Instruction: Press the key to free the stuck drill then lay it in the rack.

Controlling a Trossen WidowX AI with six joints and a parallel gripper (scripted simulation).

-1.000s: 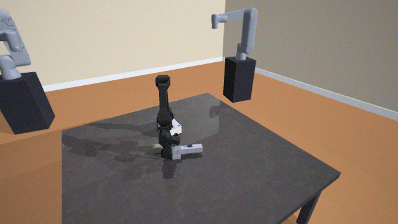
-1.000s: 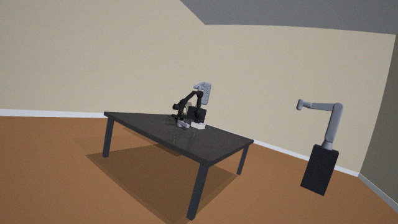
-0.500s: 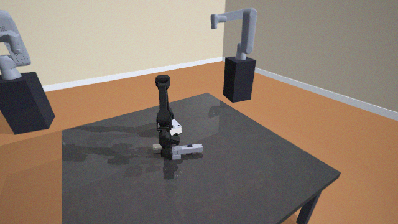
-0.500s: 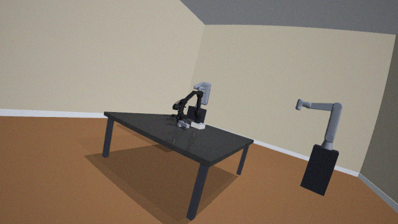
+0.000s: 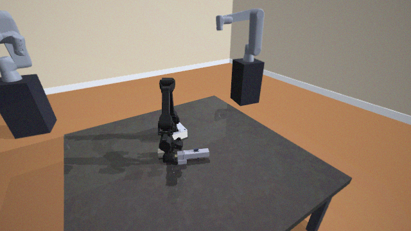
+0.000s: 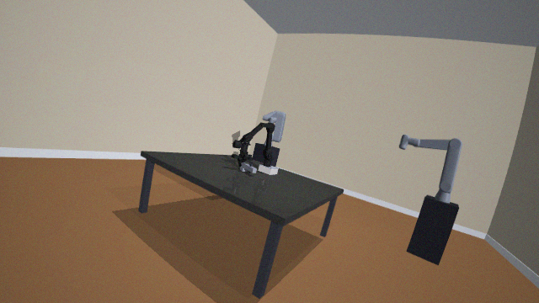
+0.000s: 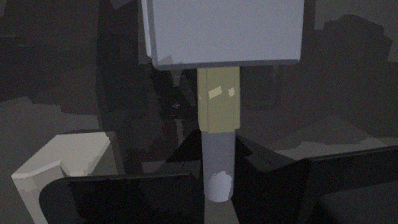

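Right now my gripper tip is 5 cm to the right of the drill, 3 cm below it and 1 cm short of it. Round my gripper tip: small key: 15 cm to the left, 3 cm ahead, 3 cm above; then rack: 8 cm behind, 2 cm to the right; then grey housing block: 13 cm to the left, 3 cm ahead, 2 cm above.
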